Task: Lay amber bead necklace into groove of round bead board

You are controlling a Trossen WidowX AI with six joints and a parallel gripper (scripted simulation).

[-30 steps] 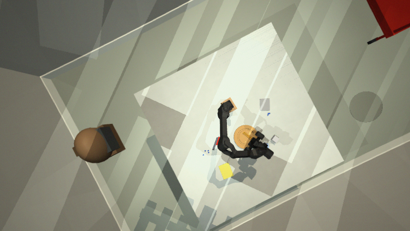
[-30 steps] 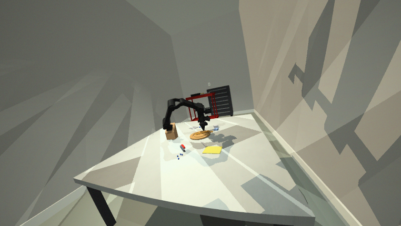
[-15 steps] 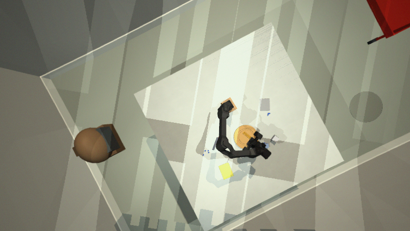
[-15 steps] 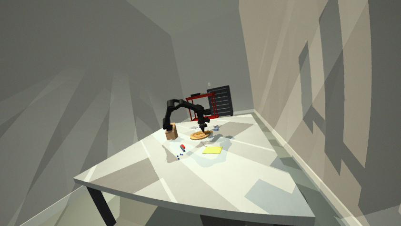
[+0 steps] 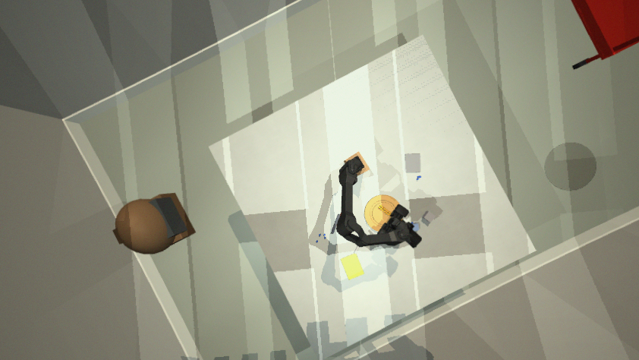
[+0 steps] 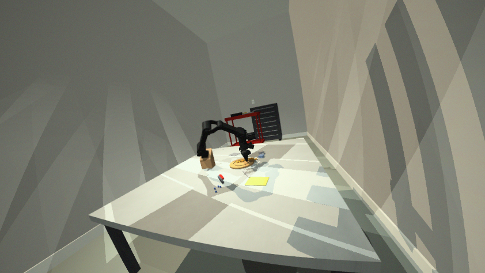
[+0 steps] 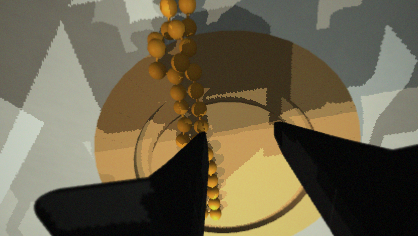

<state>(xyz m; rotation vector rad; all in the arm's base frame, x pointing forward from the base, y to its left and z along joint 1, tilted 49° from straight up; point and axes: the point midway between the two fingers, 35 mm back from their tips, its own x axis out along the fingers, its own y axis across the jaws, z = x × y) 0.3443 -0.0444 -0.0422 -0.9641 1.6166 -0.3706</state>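
Right now the round bead board is 40 mm behind my gripper tip and 20 mm below it. Round my gripper tip: light blue cube 110 mm ahead, 100 mm to the left, 10 mm below; red-handled tool 230 mm to the right, 130 mm behind, 10 mm below; white cube 190 mm to the left, 100 mm ahead, 10 mm below.
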